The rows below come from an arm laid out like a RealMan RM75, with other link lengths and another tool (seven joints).
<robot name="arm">
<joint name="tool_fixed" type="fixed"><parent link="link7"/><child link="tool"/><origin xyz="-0.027 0.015 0.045" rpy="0.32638 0 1.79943"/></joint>
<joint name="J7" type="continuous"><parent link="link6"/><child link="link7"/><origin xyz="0.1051 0 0" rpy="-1.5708 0 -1.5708"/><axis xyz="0 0 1"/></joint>
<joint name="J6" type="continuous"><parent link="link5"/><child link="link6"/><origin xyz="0 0 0" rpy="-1.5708 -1.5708 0"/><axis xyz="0 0 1"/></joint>
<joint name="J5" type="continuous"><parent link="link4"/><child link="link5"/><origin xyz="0 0.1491 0" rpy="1.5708 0 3.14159"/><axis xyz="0 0 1"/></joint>
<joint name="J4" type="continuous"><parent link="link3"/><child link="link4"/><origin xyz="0 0 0" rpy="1.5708 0 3.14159"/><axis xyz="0 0 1"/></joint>
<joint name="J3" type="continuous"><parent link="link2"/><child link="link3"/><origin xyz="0.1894 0 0" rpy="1.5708 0 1.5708"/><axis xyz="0 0 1"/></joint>
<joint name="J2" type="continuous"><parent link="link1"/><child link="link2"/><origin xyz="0 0 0" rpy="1.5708 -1.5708 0"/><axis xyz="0 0 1"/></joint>
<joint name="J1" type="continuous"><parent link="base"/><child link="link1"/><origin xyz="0 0 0.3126" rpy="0 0 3.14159"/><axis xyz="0 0 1"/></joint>
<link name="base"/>
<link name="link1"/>
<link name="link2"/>
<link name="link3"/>
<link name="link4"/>
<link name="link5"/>
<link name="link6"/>
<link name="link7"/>
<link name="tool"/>
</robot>
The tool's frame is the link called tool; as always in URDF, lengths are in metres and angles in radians. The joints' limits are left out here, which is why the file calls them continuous.
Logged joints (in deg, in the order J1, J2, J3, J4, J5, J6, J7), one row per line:
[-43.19, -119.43, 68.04, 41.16, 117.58, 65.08, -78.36]
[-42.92, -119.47, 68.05, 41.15, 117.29, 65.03, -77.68]
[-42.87, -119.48, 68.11, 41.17, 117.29, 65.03, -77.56]
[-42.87, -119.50, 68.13, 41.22, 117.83, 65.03, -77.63]
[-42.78, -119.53, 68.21, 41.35, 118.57, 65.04, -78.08]
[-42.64, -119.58, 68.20, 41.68, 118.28, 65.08, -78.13]
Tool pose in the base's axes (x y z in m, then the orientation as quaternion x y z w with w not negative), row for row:
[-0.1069, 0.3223, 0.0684, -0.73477, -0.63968, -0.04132, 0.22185]
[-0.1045, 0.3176, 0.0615, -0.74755, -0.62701, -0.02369, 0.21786]
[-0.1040, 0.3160, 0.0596, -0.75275, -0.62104, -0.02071, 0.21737]
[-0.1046, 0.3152, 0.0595, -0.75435, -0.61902, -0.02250, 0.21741]
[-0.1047, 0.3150, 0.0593, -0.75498, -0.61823, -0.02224, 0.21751]
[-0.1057, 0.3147, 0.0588, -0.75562, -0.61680, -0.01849, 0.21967]
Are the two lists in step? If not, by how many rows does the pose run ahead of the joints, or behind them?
The pose runs 2 rows behind the joints: the pose in row i belongs to the joints in row i - 2.
